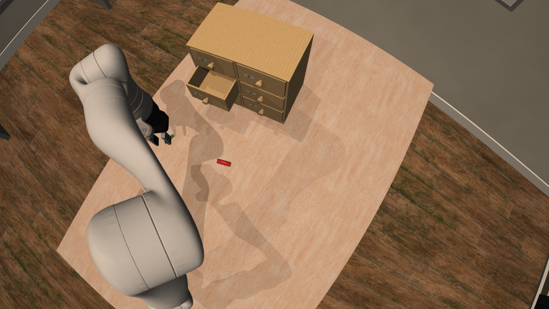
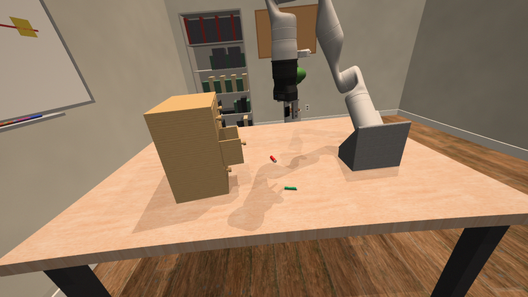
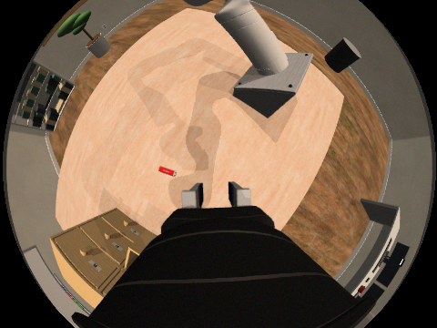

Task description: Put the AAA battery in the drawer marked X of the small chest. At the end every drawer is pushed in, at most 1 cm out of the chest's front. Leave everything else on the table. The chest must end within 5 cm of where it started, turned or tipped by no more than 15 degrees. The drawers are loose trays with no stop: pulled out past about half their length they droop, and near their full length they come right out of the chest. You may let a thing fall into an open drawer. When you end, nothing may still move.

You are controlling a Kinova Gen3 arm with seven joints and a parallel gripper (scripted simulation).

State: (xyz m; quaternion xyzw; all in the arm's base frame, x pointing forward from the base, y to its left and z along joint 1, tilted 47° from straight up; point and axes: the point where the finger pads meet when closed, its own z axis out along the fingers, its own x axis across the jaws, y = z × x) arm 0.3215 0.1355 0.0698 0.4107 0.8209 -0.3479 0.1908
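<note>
Now: hand 3 cm short of the green AAA battery, 10 cm to the right of it and 24 cm above it. Also, from my hand: red battery (6 cm ahead, 12 cm to the right, 24 cm below).
</note>
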